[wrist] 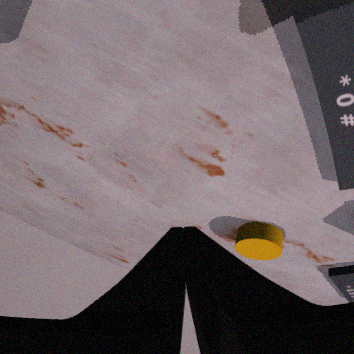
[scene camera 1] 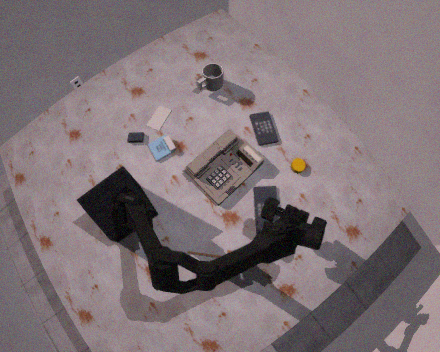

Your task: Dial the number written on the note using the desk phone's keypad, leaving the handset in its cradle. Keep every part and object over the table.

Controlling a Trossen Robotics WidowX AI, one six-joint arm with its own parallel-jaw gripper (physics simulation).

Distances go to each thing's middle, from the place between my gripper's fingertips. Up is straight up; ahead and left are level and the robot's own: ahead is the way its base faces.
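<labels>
There's a beige desk phone (scene camera 1: 241,160) that sits 7 cm behind my hand, 29 cm to the left of it and 9 cm below it. The yellow disc (wrist: 257,240) is 10 cm below my hand, 14 cm ahead of it and 13 cm to the left.
</labels>
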